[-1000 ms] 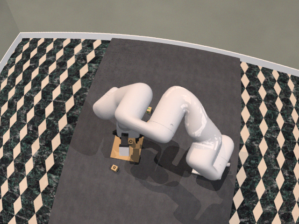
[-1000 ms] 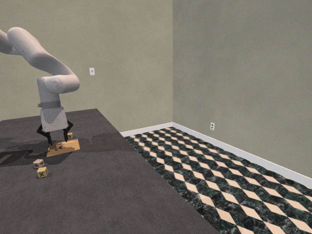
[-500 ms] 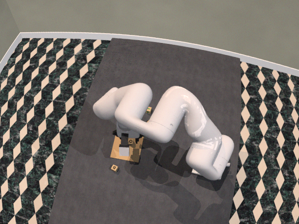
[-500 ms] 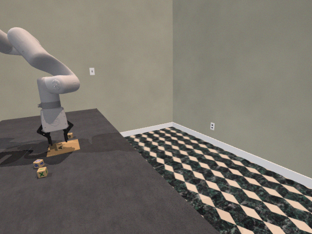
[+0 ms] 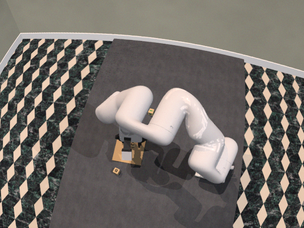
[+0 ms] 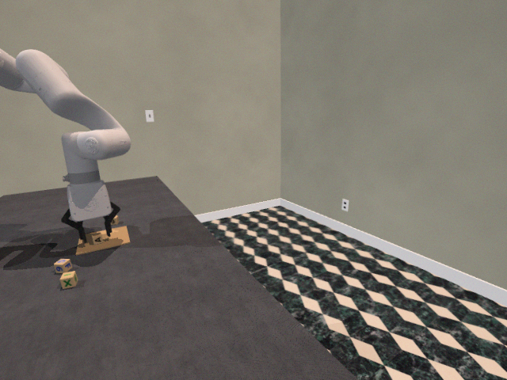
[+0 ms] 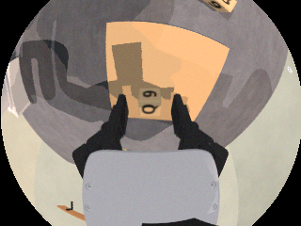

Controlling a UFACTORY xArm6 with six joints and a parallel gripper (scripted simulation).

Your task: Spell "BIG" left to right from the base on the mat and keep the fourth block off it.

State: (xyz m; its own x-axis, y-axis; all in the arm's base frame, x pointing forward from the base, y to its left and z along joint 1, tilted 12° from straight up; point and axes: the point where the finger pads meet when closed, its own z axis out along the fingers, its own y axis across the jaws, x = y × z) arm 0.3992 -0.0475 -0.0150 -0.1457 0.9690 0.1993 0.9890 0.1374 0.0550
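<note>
Now: the tan mat 1 cm ahead of my hand, 2 cm to the left of it and 3 cm below it. Round my hand: B block: 5 cm ahead, 15 cm to the left, 2 cm below; then G block: 7 cm behind, 12 cm to the right, 2 cm below.
</note>
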